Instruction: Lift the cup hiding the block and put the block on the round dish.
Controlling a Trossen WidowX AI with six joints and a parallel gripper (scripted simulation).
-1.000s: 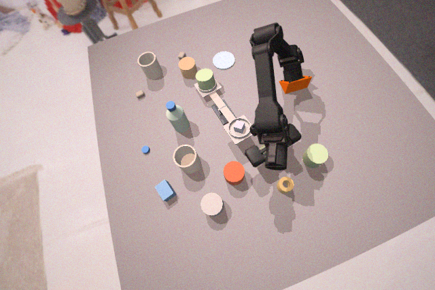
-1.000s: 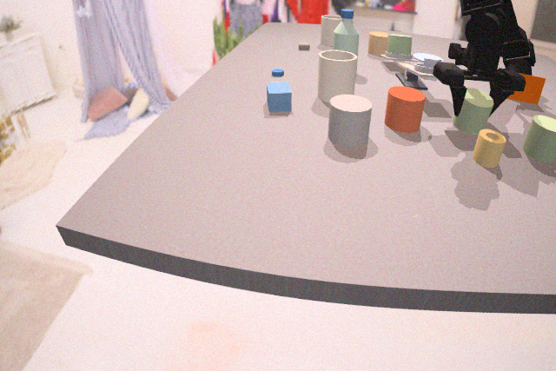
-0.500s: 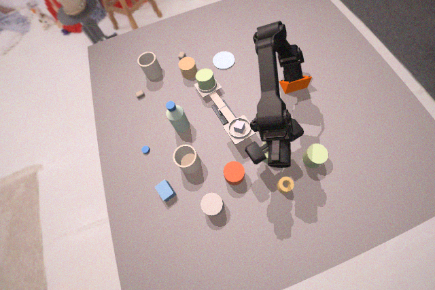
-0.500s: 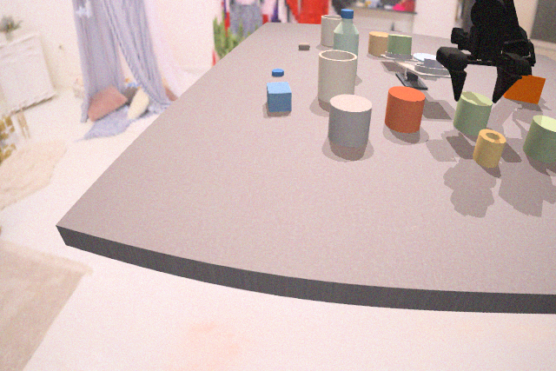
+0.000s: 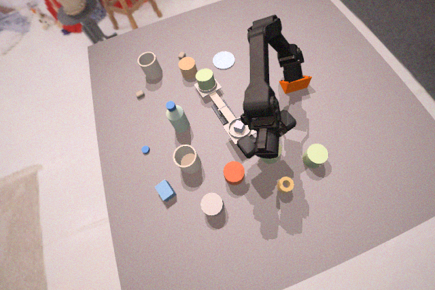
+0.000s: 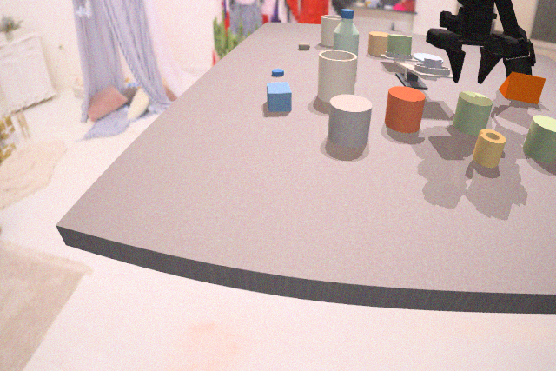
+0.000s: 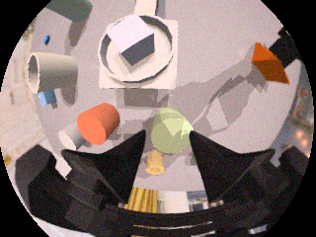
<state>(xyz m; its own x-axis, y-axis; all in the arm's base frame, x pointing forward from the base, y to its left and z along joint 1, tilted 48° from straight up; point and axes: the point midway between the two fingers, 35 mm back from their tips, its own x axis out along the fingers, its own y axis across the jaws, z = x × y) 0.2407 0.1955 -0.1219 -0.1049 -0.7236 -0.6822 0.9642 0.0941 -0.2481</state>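
The pale lavender block lies 60 mm ahead of my gripper tip and 90 mm to the right of it. Round my gripper tip: round pale blue dish 10 mm behind, 460 mm to the right, 80 mm below; then orange cylinder 130 mm ahead, 30 mm to the left, 50 mm below; then bottle 260 mm ahead, 210 mm to the right, 30 mm above.
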